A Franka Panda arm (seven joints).
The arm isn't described. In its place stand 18 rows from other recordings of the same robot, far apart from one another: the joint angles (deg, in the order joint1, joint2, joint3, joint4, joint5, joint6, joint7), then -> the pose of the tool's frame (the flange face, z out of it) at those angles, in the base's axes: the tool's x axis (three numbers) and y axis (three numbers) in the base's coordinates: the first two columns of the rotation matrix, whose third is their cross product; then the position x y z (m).
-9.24 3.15 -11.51 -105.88 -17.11 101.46 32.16 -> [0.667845 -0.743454 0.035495 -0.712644 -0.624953 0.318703 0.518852 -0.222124 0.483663]
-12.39 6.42 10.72 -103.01 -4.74 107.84 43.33 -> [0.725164 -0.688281 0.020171 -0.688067 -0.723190 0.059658 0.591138 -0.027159 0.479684]
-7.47 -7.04 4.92 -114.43 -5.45 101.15 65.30 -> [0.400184 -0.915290 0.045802 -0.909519 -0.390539 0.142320 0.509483 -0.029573 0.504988]
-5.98 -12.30 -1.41 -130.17 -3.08 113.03 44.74 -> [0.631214 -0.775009 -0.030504 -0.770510 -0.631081 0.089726 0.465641 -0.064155 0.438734]
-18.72 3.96 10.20 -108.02 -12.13 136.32 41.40 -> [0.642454 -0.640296 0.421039 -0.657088 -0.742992 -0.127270 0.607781 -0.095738 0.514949]
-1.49 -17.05 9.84 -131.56 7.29 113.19 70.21 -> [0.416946 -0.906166 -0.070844 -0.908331 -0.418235 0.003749 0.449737 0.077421 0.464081]
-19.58 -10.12 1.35 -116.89 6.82 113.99 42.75 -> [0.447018 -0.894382 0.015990 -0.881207 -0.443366 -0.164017 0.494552 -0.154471 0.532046]
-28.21 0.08 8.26 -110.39 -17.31 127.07 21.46 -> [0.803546 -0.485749 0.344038 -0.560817 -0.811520 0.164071 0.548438 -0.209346 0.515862]
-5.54 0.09 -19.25 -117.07 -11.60 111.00 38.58 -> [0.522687 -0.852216 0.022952 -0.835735 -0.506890 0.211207 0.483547 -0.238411 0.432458]
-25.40 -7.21 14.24 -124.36 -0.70 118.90 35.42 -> [0.690035 -0.722328 0.045760 -0.723549 -0.690021 0.018644 0.503883 -0.097385 0.448779]
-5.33 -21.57 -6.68 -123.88 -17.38 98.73 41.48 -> [0.652350 -0.749309 0.113909 -0.750637 -0.617964 0.233804 0.419684 -0.123213 0.545382]
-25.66 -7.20 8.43 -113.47 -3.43 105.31 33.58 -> [0.643987 -0.764588 0.026198 -0.764020 -0.640990 0.073521 0.496528 -0.156031 0.519497]
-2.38 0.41 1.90 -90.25 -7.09 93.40 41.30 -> [0.745871 -0.655756 0.116879 -0.664440 -0.744825 0.061289 0.562581 -0.017323 0.624578]
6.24 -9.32 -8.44 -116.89 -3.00 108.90 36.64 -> [0.789773 -0.612521 0.032800 -0.613042 -0.790008 0.008152 0.511394 -0.026805 0.515060]
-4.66 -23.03 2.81 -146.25 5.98 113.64 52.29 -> [0.527302 -0.835143 -0.156492 -0.834239 -0.543814 0.091167 0.387948 -0.006324 0.394559]
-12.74 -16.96 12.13 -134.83 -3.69 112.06 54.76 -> [0.582508 -0.812152 0.033060 -0.805501 -0.571334 0.157304 0.442138 -0.006676 0.434820]
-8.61 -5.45 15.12 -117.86 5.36 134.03 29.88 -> [0.844456 -0.453487 0.285033 -0.397203 -0.887198 -0.234754 0.556212 0.068885 0.516372]
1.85 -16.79 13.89 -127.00 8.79 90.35 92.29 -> [0.171909 -0.983272 -0.060194 -0.919193 -0.182082 0.349186 0.402994 0.136014 0.469867]
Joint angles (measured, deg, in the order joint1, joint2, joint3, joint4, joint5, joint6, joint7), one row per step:
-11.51 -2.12 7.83 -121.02 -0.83 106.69 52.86
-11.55 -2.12 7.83 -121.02 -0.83 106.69 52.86
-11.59 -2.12 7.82 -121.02 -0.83 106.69 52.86
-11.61 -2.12 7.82 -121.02 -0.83 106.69 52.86
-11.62 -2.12 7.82 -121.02 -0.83 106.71 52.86
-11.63 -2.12 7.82 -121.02 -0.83 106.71 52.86
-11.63 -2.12 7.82 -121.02 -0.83 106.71 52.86
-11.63 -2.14 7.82 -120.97 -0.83 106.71 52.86
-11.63 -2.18 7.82 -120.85 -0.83 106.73 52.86
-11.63 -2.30 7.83 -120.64 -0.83 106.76 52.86
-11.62 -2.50 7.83 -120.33 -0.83 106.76 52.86
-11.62 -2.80 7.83 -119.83 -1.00 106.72 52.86
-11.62 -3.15 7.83 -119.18 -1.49 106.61 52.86
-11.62 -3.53 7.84 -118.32 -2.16 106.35 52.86
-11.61 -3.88 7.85 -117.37 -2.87 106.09 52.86
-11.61 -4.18 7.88 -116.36 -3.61 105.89 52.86
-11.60 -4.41 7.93 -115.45 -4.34 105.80 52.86
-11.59 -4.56 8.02 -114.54 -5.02 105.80 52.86
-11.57 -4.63 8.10 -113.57 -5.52 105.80 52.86
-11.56 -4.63 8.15 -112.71 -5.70 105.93 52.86
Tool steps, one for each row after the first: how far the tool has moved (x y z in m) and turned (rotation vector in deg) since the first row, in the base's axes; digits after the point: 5 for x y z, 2 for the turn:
-0.00002 -0.00036 0.00000 0.00 0.00 -0.04
-0.00005 -0.00080 0.00000 0.00 0.00 -0.09
-0.00007 -0.00098 0.00000 0.00 0.00 -0.11
-0.00003 -0.00107 0.00002 0.00 -0.02 -0.12
-0.00003 -0.00116 0.00002 0.00 -0.02 -0.13
-0.00003 -0.00116 0.00002 0.00 -0.02 -0.13
0.00014 -0.00116 0.00058 -0.01 -0.09 -0.13
0.00062 -0.00118 0.00188 -0.03 -0.27 -0.13
0.00137 -0.00111 0.00459 -0.07 -0.63 -0.12
0.00232 -0.00103 0.00876 -0.13 -1.13 -0.10
0.00370 -0.00126 0.01527 -0.37 -1.87 -0.02
0.00530 -0.00191 0.02336 -0.91 -2.73 0.20
0.00715 -0.00272 0.03326 -1.62 -3.65 0.51
0.00917 -0.00349 0.04369 -2.39 -4.64 0.83
0.01141 -0.00423 0.05431 -3.18 -5.70 1.15
0.01354 -0.00468 0.06371 -3.96 -6.69 1.49
0.01591 -0.00470 0.07257 -4.68 -7.71 1.85
0.01852 -0.00449 0.08124 -5.23 -8.71 2.12
0.02113 -0.00422 0.08855 -5.47 -9.69 2.24

